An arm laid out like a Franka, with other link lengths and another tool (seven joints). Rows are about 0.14 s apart.
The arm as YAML. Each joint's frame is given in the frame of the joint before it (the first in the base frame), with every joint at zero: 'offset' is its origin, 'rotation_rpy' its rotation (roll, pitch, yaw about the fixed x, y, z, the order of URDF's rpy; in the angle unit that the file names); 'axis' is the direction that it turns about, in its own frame. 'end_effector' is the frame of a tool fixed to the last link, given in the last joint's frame.
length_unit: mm
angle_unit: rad
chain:
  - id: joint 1
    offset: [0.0, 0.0, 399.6]
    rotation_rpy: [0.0, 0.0, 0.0]
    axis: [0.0, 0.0, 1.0]
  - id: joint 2
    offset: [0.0, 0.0, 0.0]
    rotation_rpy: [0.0, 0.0, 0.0]
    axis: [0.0, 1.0, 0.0]
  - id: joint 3
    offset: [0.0, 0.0, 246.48]
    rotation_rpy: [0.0, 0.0, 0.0]
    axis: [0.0, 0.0, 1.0]
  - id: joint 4
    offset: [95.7, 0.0, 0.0]
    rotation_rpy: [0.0, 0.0, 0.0]
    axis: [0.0, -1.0, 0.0]
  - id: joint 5
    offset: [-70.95, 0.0, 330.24]
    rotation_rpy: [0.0, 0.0, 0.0]
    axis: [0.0, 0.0, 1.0]
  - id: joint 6
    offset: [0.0, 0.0, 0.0]
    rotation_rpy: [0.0, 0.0, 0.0]
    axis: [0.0, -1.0, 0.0]
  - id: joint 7
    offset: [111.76, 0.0, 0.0]
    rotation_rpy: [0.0, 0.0, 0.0]
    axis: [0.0, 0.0, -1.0]
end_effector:
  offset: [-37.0, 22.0, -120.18]
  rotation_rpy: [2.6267, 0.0, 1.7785]
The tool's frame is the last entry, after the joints.
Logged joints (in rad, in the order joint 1, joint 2, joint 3, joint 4, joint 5, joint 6, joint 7), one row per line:
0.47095 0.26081 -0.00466 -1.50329 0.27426 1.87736 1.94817
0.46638 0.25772 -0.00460 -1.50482 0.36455 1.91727 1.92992
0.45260 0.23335 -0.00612 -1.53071 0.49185 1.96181 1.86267
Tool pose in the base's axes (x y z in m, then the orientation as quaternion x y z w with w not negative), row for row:
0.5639 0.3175 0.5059 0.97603 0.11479 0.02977 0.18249
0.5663 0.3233 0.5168 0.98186 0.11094 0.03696 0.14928
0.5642 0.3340 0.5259 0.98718 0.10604 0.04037 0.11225
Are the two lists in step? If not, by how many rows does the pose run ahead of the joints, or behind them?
The pose runs 2 rows behind the joints: the pose in row i belongs to the joints in row i - 2.
